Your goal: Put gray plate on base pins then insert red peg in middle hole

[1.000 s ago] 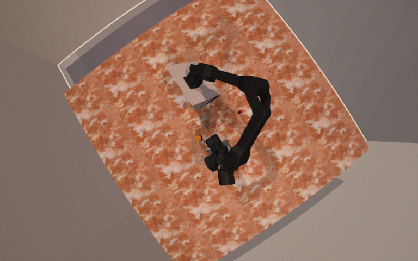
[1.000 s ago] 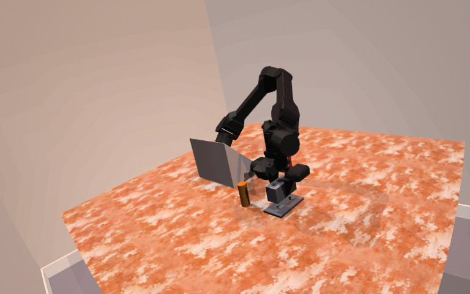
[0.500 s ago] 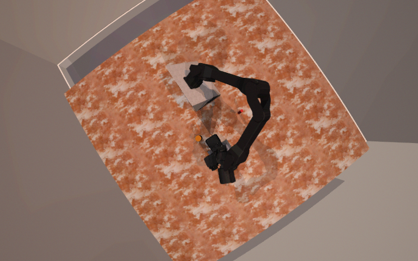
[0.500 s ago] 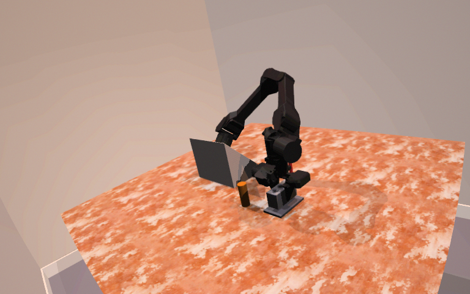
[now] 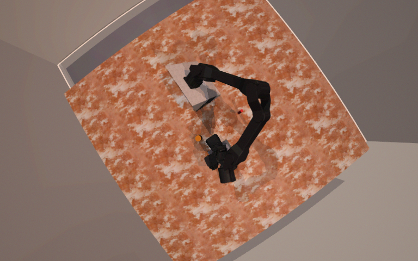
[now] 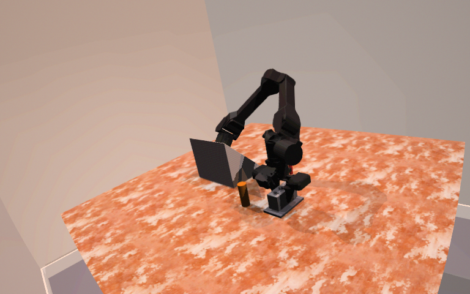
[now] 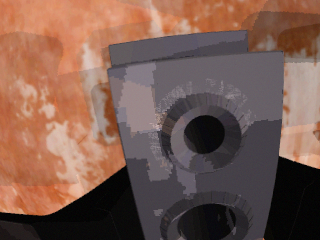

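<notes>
Right now my gripper tip is 30 mm below the gray plate. Also, from my gripper tip: orange cylinder 120 mm behind, 50 mm to the right, 20 mm above; then gray base 10 mm below; then red peg 200 mm to the left, 110 mm behind, 20 mm above.
</notes>
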